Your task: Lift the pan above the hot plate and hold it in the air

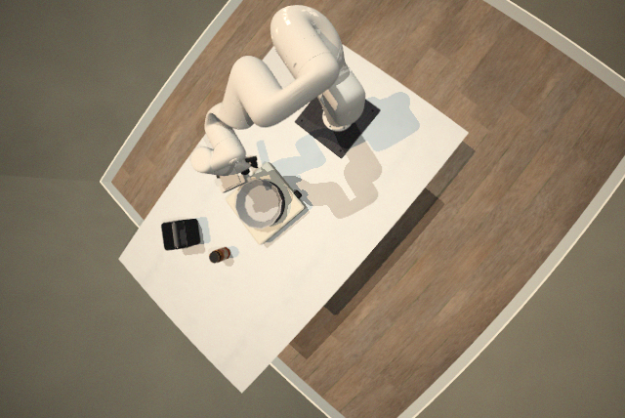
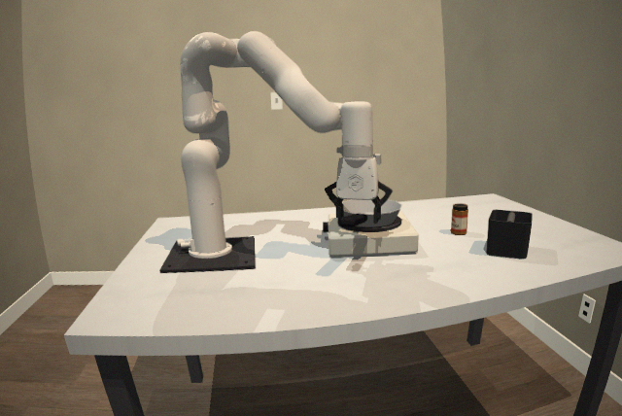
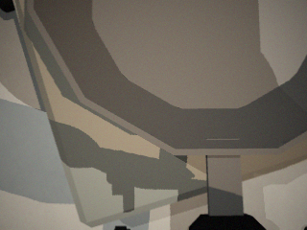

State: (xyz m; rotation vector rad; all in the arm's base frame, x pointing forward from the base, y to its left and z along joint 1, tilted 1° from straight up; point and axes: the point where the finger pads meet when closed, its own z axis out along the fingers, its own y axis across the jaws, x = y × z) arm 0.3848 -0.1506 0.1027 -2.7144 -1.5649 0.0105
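Right now the grey pan is 7 cm to the left of my hand, 4 cm ahead of it and 2 cm below it. Also, from my hand: black box: 41 cm ahead, 10 cm to the right, 7 cm below; hot plate: 13 cm to the left, 8 cm below, 6 cm ahead; brown jar: 37 cm ahead, 9 cm to the left, 7 cm below.
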